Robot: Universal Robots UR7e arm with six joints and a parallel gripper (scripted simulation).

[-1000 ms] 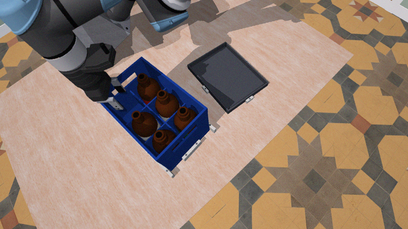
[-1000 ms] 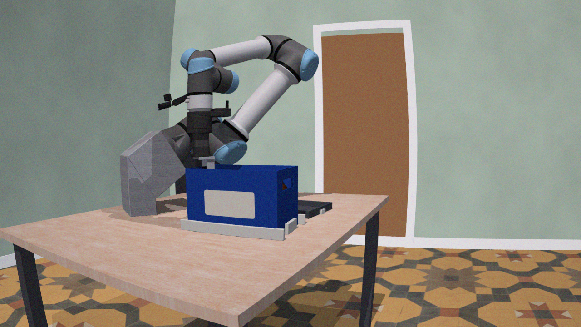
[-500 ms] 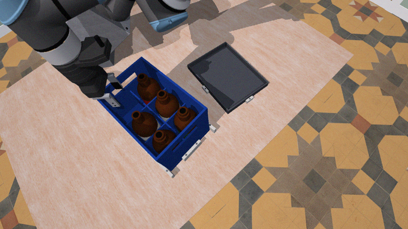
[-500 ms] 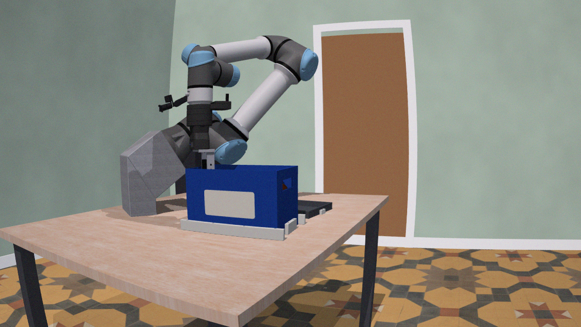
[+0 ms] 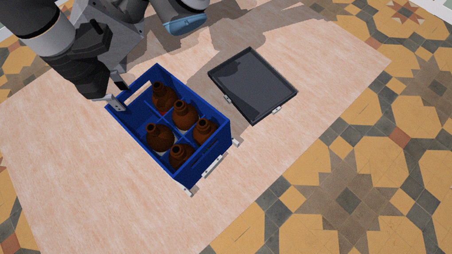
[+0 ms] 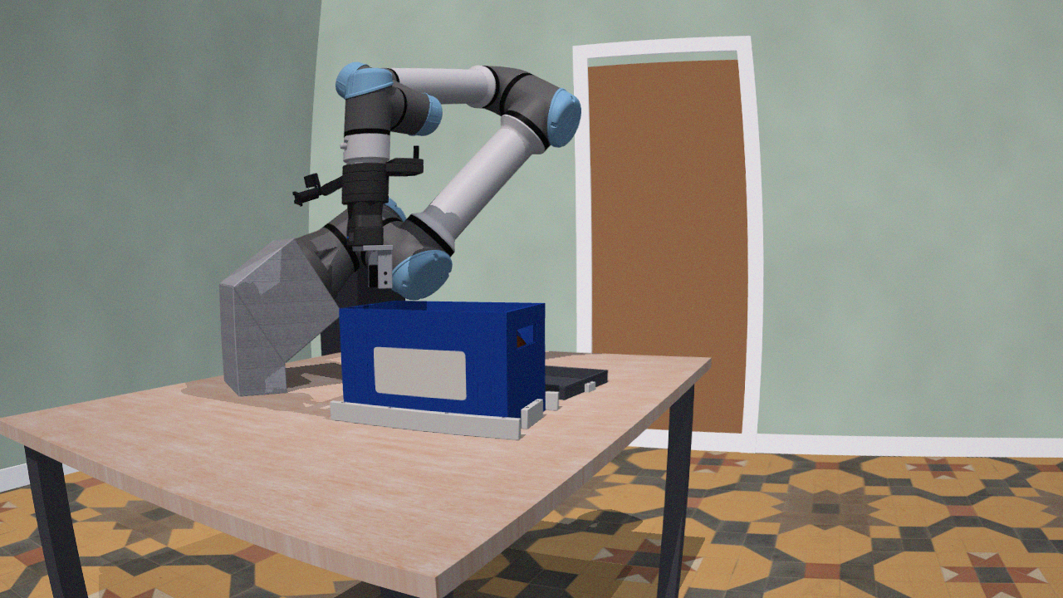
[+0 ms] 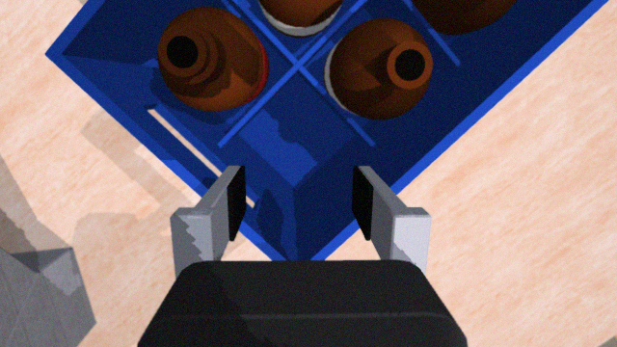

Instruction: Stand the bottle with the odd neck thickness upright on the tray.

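Now: the glass bottle 13 cm below my hand, 9 cm to the left of it and 3 cm behind it. The rest, counted from my hand: dark tray (36 cm to the left, 21 cm below, 1 cm ahead); blue crate (14 cm below, 7 cm to the left, 7 cm ahead).
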